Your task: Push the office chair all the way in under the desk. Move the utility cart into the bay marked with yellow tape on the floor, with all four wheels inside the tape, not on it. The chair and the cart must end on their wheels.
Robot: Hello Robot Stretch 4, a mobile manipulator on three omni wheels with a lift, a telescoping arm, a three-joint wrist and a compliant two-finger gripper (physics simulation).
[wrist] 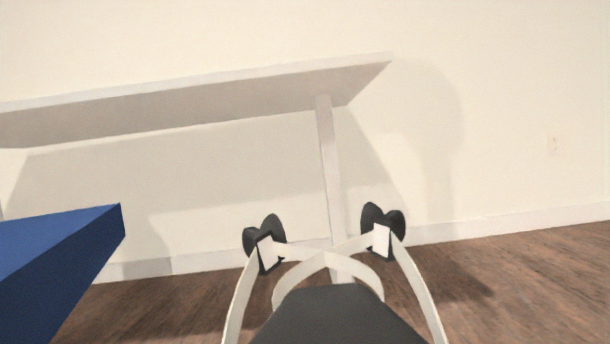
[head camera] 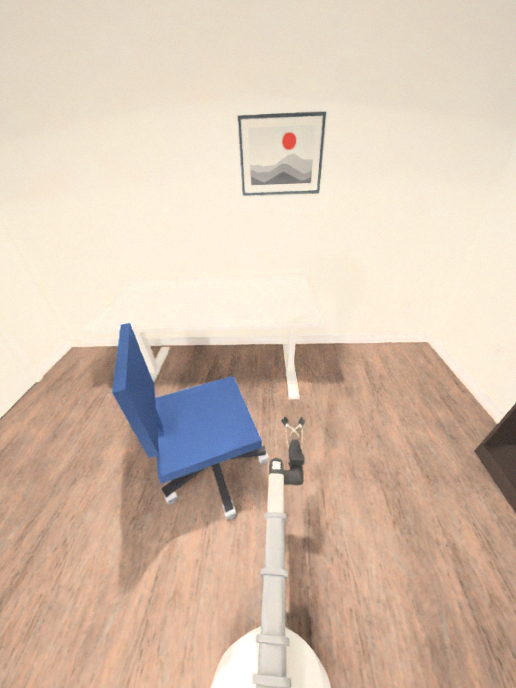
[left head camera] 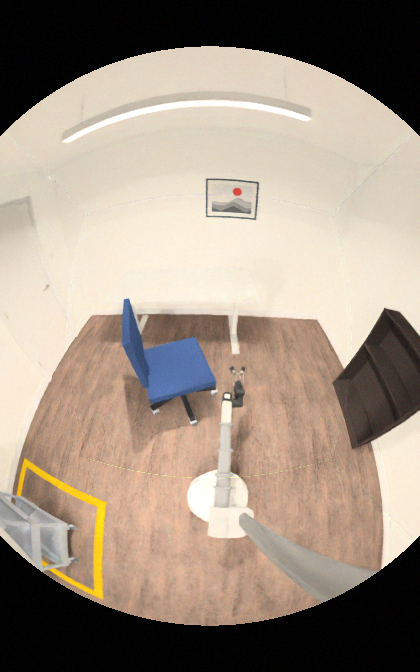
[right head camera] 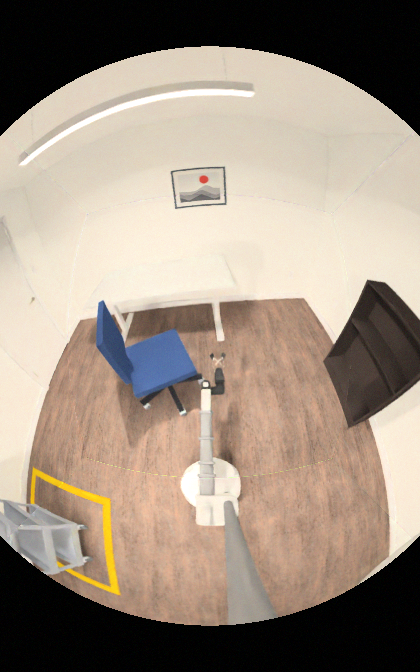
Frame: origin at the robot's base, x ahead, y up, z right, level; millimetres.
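Where they show: gripper, fingertip midpoint: [wrist: 322, 226] [head camera: 293, 417].
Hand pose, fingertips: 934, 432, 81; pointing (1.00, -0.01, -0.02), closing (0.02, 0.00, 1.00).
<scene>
After its pixels a point has its place, as x, y, z.
The blue office chair [head camera: 208, 425] {855, 443, -347} [left head camera: 180, 367] [right head camera: 161, 362] [wrist: 60, 240] {941, 443, -148} stands on its wheels in front of the white desk [head camera: 216, 305] {1664, 694, -441} [left head camera: 192, 287] [right head camera: 170, 280] [wrist: 200, 105] {1659, 669, -266}, its backrest to the left. My gripper [head camera: 293, 421] {934, 432, 81} [left head camera: 237, 369] [right head camera: 217, 356] [wrist: 322, 226] {934, 432, 81} is open and empty, to the right of the seat and apart from it. The grey utility cart [left head camera: 50, 532] [right head camera: 45, 532] stands upright at the lower left, over the bay of yellow tape [left head camera: 99, 545] [right head camera: 110, 540]. Two of its wheels show inside the tape; its far wheels are hidden or cut off.
A dark shelf unit [head camera: 482, 452] {1020, 28, 1275} [left head camera: 344, 415] [right head camera: 336, 392] stands at the right wall. The desk's right leg [head camera: 289, 355] {1766, 168, 92} [left head camera: 233, 325] [right head camera: 216, 317] [wrist: 327, 160] {1766, 448, 100} is beyond my gripper. A framed picture [head camera: 240, 155] {2165, 1552, -271} hangs on the wall above the desk.
</scene>
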